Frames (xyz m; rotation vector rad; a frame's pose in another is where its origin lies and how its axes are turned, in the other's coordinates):
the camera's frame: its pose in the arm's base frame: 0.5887 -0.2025 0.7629 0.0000 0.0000 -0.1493
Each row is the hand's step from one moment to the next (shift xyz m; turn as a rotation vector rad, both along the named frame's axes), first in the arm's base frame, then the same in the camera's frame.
Working: the arm's base frame: its pose in the camera's frame: -0.6123 0.1127 -0.7629 0.0000 0.0000 0.1493

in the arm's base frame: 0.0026 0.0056 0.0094 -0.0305 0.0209 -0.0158
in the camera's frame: 0.0017 0.0059 0.0094 -0.0333 0.0161 -0.0158
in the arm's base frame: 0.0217 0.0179 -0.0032 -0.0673 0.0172 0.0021
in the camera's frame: 0.0188 0.0209 -0.0032 -0.0691 0.0070 0.0021
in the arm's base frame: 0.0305 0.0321 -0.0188 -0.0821 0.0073 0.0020
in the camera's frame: 0.0254 0.0363 -0.0188 -0.0823 -0.0050 0.0020
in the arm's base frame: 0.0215 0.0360 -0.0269 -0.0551 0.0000 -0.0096
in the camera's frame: 0.0159 0.0388 -0.0269 -0.0545 -0.0082 -0.0096
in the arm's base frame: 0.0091 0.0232 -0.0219 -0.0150 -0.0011 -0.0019
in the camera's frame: 0.0055 0.0243 -0.0219 -0.0147 -0.0033 -0.0019
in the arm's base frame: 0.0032 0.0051 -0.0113 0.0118 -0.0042 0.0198
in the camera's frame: 0.0024 0.0055 -0.0113 0.0123 -0.0024 0.0198
